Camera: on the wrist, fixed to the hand. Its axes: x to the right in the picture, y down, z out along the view.
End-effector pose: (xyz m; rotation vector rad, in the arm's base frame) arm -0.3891 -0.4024 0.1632 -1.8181 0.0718 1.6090
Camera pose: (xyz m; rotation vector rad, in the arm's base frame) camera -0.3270 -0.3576 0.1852 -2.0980 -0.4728 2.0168
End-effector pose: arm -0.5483 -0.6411 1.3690 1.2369 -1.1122 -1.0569
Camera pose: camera -0.5178 -0.6524 1.2962 0.6061 -0.8857 -1.3351
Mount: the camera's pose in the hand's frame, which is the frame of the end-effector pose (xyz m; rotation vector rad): 0.0122 -0.0732 -0.0291 -0.6051 -0.1959 0.0937
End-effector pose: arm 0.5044 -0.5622 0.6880 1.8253 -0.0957 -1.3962
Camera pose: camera 0.5042 -0.5038 0.6337 1.1720 0.1286 -1.3492
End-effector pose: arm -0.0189 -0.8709 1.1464 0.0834 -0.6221 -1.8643
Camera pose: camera -0.0761 -0.8746 1.0910 -0.5198 -0.1662 -1.9071
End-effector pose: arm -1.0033 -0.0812 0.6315 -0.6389 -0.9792 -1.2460
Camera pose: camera -1.0663 -0.1289 0.6209 -1.2827 -0.7106 -1.4197
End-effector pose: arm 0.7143 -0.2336 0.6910 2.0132 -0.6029 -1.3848
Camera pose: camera 0.7477 -0.1833 0.6389 1.3663 -0.3002 -1.4952
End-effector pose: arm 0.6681 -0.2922 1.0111 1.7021 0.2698 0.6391
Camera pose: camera 0.6741 -0.2446 0.9475 1.1830 -0.1372 0.5463
